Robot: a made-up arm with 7 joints. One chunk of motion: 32 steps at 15 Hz.
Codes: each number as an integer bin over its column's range. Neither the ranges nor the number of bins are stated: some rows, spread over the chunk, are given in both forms.
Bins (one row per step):
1: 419 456 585 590 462 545
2: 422 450 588 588 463 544
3: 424 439 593 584 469 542
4: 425 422 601 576 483 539
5: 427 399 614 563 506 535
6: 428 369 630 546 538 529
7: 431 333 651 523 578 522
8: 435 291 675 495 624 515
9: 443 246 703 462 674 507
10: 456 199 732 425 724 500
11: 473 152 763 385 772 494
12: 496 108 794 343 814 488
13: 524 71 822 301 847 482
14: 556 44 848 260 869 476
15: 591 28 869 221 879 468
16: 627 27 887 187 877 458
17: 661 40 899 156 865 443
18: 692 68 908 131 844 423
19: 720 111 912 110 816 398
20: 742 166 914 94 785 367
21: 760 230 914 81 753 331
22: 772 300 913 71 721 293
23: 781 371 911 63 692 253
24: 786 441 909 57 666 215
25: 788 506 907 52 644 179
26: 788 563 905 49 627 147
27: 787 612 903 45 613 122
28: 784 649 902 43 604 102
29: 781 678 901 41 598 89
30: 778 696 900 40 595 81
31: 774 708 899 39 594 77
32: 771 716 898 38 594 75
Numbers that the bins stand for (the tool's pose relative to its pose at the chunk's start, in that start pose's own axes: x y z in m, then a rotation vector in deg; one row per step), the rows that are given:
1: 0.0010 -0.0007 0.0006 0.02 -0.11 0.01
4: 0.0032 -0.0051 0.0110 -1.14 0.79 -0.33
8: 0.0068 -0.0221 0.0592 -7.87 6.86 -1.65
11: 0.0205 -0.0402 0.1164 -17.01 13.23 -2.80
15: 0.0630 -0.0564 0.1854 -30.64 17.83 -4.23
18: 0.0994 -0.0512 0.2108 -38.12 16.33 -6.71
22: 0.1282 -0.0210 0.2140 -43.10 11.03 -13.87
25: 0.1340 0.0058 0.2101 -44.68 7.72 -20.15
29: 0.1314 0.0282 0.2062 -45.59 5.74 -25.10
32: 0.1278 0.0332 0.2043 -45.84 5.57 -25.87
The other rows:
2: 0.0021 -0.0014 0.0026 -0.15 -0.07 -0.05
3: 0.0028 -0.0029 0.0058 -0.48 0.19 -0.16
5: 0.0039 -0.0081 0.0195 -2.22 1.78 -0.55
6: 0.0042 -0.0120 0.0299 -3.64 3.16 -0.88
7: 0.0053 -0.0167 0.0436 -5.55 4.88 -1.26
9: 0.0096 -0.0280 0.0774 -10.62 9.01 -2.09
10: 0.0143 -0.0341 0.0963 -13.69 11.16 -2.47
12: 0.0287 -0.0459 0.1366 -20.50 15.04 -3.13
13: 0.0388 -0.0508 0.1548 -23.99 16.46 -3.46
14: 0.0504 -0.0543 0.1718 -27.40 17.40 -3.79
16: 0.0759 -0.0565 0.1971 -33.46 17.75 -4.78
17: 0.0882 -0.0548 0.2049 -36.04 17.23 -5.61
19: 0.1095 -0.0456 0.2134 -39.86 15.12 -8.09
20: 0.1174 -0.0384 0.2147 -41.19 13.79 -9.79
21: 0.1239 -0.0301 0.2147 -42.27 12.41 -11.78
23: 0.1314 -0.0117 0.2127 -43.77 9.79 -16.07
24: 0.1332 -0.0026 0.2114 -44.26 8.67 -18.16
26: 0.1340 0.0133 0.2088 -44.93 6.99 -21.91
27: 0.1336 0.0196 0.2075 -45.26 6.39 -23.28
28: 0.1325 0.0245 0.2069 -45.43 6.00 -24.38
30: 0.1304 0.0306 0.2056 -45.68 5.61 -25.54
31: 0.1289 0.0321 0.2049 -45.76 5.57 -25.76

